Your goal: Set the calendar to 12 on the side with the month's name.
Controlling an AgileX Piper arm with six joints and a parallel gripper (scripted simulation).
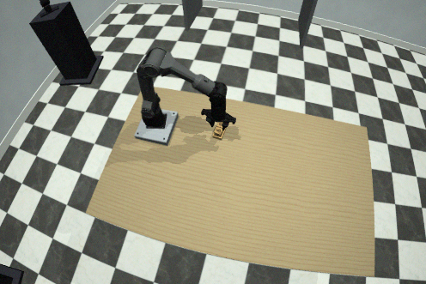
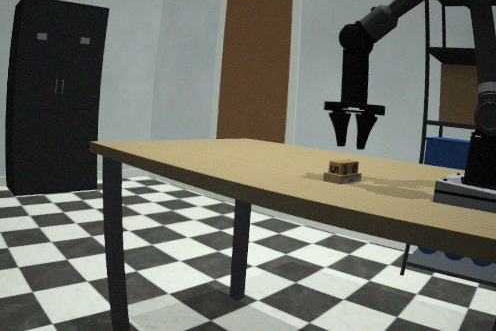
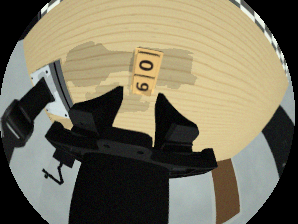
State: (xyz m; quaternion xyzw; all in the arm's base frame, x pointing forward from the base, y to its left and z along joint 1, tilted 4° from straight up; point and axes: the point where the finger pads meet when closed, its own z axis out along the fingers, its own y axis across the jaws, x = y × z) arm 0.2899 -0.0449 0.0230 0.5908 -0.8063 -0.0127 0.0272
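My hand is 2 cm to the right of the wooden tray and 6 cm above it.
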